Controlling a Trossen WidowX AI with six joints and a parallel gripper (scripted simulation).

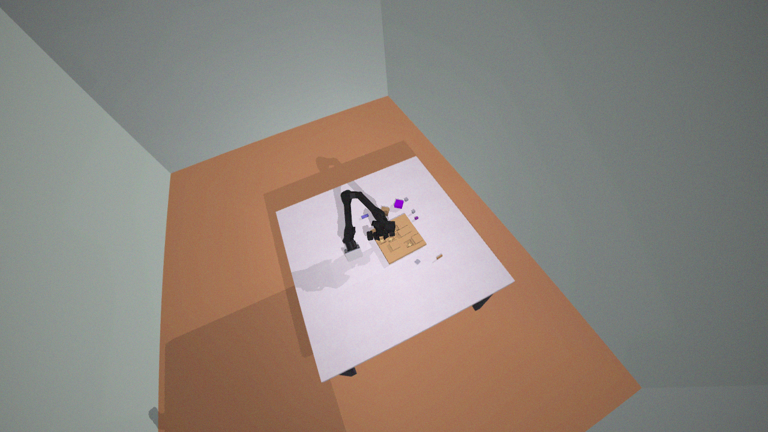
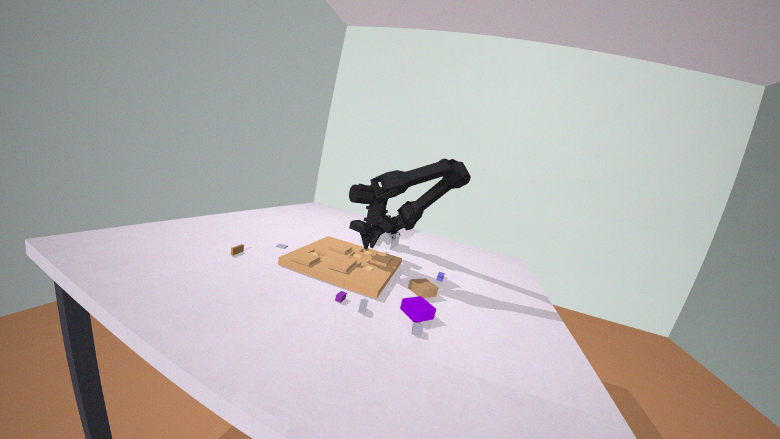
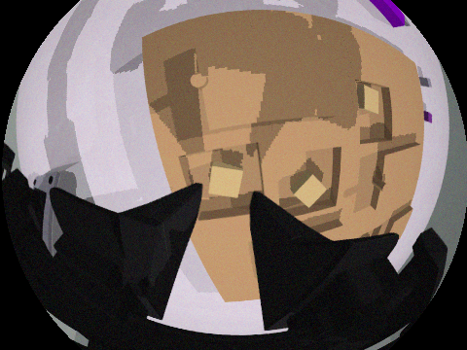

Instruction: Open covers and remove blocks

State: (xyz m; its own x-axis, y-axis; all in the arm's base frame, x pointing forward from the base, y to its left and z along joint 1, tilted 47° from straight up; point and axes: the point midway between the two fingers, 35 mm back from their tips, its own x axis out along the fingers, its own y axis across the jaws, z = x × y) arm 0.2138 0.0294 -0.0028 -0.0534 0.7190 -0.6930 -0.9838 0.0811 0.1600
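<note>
Now: the brown box 100 mm ahead of my gripper tip, 240 mm to the left of it and 20 mm below it. The rest, counted from my gripper tip: grey tile 170 mm ahead, 230 mm to the right, 30 mm below; then blue piece 60 mm behind, 260 mm to the left, 30 mm below; then small purple cube 300 mm ahead, 90 mm to the left, 30 mm below.
</note>
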